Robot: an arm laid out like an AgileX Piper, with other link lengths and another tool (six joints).
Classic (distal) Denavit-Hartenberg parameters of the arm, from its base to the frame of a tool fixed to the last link. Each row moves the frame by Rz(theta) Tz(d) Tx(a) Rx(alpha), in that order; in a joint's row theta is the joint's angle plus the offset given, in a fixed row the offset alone. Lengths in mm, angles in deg.
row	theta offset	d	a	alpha
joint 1	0.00	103.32	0.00	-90.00
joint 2	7.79	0.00	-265.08	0.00
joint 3	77.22	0.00	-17.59	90.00
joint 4	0.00	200.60	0.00	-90.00
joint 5	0.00	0.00	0.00	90.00
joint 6	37.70	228.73	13.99	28.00
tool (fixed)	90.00	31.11	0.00	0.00
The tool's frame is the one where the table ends.
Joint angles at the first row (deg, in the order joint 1, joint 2, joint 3, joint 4, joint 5, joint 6):
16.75, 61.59, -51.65, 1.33, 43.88, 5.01
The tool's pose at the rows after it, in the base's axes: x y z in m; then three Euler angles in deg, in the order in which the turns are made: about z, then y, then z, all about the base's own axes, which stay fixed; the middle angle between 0 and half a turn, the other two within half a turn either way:
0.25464, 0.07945, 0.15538, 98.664, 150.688, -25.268
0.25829, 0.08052, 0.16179, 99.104, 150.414, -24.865
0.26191, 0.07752, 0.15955, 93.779, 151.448, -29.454
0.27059, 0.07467, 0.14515, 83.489, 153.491, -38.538
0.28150, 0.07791, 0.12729, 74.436, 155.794, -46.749
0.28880, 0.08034, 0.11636, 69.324, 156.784, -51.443
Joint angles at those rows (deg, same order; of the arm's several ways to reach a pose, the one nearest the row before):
16.75, 61.60, -53.31, 1.17, 44.05, 5.01
16.75, 62.24, -55.21, 1.15, 44.96, 5.01
16.75, 64.91, -58.08, 0.00, 47.70, 5.01
16.75, 70.66, -61.32, -1.43, 50.15, 5.01
16.75, 77.07, -64.18, -1.42, 51.11, 5.01
16.75, 80.85, -65.81, -1.36, 51.24, 5.01

